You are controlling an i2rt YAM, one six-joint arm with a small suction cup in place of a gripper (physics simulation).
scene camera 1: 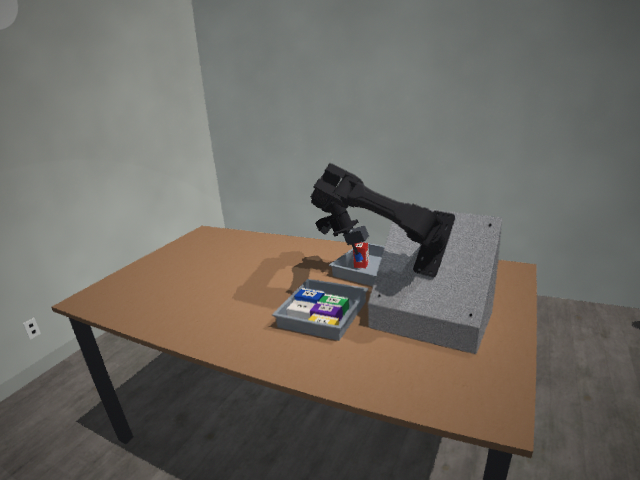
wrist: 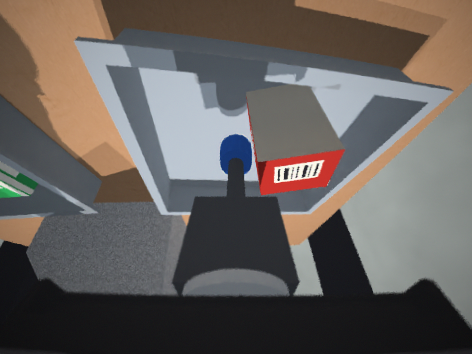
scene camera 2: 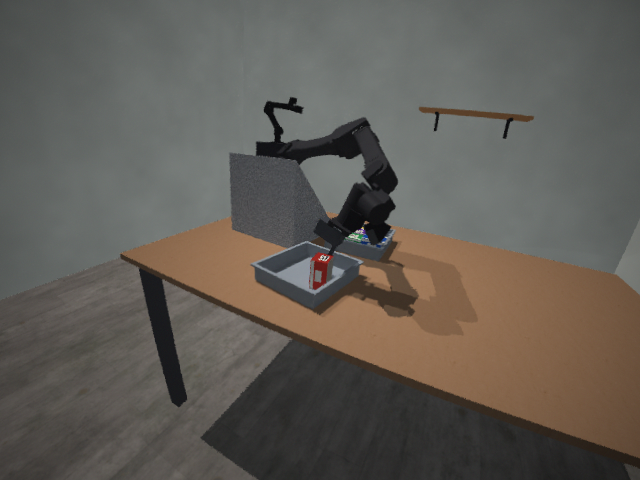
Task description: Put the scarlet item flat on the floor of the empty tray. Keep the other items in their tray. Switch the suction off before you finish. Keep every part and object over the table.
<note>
I see my suction cup (wrist: 234, 146), a scarlet box (scene camera 2: 321, 266), a grey tray (scene camera 2: 288, 272) and a grey tray (scene camera 1: 357, 295).
The scarlet box shows as well in the wrist view (wrist: 295, 146).
</note>
